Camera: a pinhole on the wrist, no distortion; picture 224 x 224 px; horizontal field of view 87.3 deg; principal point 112.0 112.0 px. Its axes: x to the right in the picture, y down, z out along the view. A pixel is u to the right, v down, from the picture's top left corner.
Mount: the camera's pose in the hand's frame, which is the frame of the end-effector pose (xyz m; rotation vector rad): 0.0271 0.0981 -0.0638 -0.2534 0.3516 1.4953
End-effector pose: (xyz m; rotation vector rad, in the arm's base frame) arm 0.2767 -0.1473 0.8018 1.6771 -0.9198 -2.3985
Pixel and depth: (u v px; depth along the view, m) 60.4 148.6 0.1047
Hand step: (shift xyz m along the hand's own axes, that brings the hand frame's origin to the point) 0.0002 0.0971 0.0521
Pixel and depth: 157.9 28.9 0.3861
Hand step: 0.3332 0.3655 0.2215
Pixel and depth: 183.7 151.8 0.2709
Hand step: -0.0384 0.3589 0.1282
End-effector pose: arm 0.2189 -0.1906 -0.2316 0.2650 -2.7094 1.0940
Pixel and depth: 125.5 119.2 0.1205
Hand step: 0.0289 0.1568 0.0426
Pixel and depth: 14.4 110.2 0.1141
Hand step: 0.0332 0.0533 0.0775
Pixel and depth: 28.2 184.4 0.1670
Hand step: -0.0683 0.0575 0.1410
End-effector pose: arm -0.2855 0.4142 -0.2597 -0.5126 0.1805 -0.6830
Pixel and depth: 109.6 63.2 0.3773
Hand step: 0.2101 0.2230 0.2796
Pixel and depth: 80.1 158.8 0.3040
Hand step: -0.0752 0.1441 0.2546
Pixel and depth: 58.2 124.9 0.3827
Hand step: 0.0056 0.0829 0.3584
